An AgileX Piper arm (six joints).
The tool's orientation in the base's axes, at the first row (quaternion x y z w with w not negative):
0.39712 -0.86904 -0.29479 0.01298
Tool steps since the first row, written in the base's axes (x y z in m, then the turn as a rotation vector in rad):
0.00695 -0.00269 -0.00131 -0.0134 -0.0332 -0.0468
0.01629 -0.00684 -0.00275 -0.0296 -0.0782 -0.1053
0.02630 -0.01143 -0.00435 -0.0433 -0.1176 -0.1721
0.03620 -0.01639 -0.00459 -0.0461 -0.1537 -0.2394
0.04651 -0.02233 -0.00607 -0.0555 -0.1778 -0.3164
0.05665 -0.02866 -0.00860 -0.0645 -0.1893 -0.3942
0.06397 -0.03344 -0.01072 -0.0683 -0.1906 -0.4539
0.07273 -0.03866 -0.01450 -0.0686 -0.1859 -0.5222
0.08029 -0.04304 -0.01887 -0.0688 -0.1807 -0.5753
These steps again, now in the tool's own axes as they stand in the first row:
-0.00260 -0.00680 -0.00205 0.0422 -0.0323 0.0254
-0.00579 -0.01605 -0.00534 0.0971 -0.0748 0.0553
-0.00910 -0.02606 -0.00890 0.1481 -0.1205 0.0942
-0.01236 -0.03548 -0.01373 0.1895 -0.1722 0.1324
-0.01496 -0.04632 -0.01814 0.2290 -0.2183 0.1863
-0.01694 -0.05780 -0.02183 0.2596 -0.2587 0.2471
-0.01817 -0.06635 -0.02436 0.2758 -0.2880 0.2967
-0.01972 -0.07697 -0.02610 0.2872 -0.3211 0.3555
-0.02091 -0.08665 -0.02663 0.2949 -0.3460 0.4021

